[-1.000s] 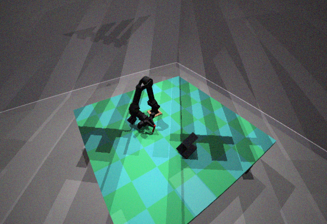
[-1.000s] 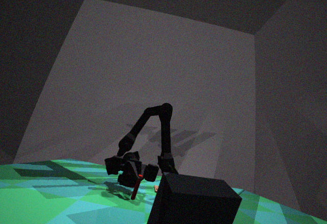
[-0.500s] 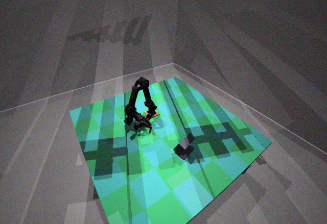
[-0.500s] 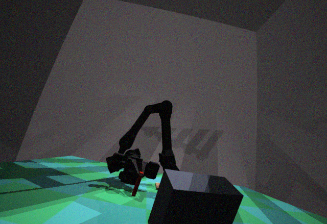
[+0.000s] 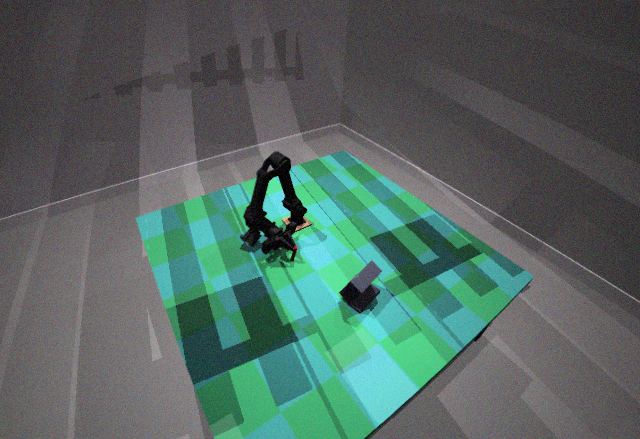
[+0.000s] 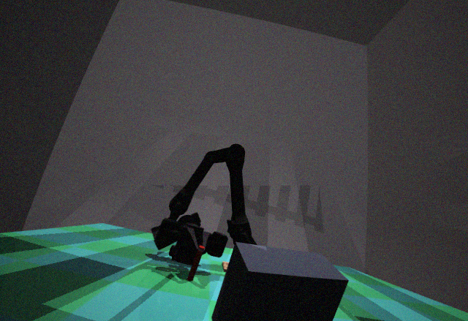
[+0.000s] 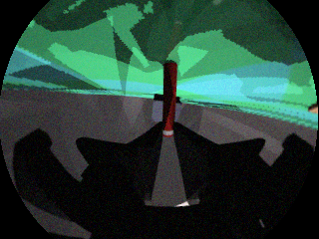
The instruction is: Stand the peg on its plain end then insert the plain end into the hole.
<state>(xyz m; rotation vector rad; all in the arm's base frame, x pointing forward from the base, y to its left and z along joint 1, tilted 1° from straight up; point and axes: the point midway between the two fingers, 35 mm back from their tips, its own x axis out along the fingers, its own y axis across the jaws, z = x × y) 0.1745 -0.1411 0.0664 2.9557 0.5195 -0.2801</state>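
Right now my gripper tip is 10 mm above the red peg. From my gripper tip the other things lie so: sloped panel 270 mm ahead, 110 mm to the left, 10 mm above.
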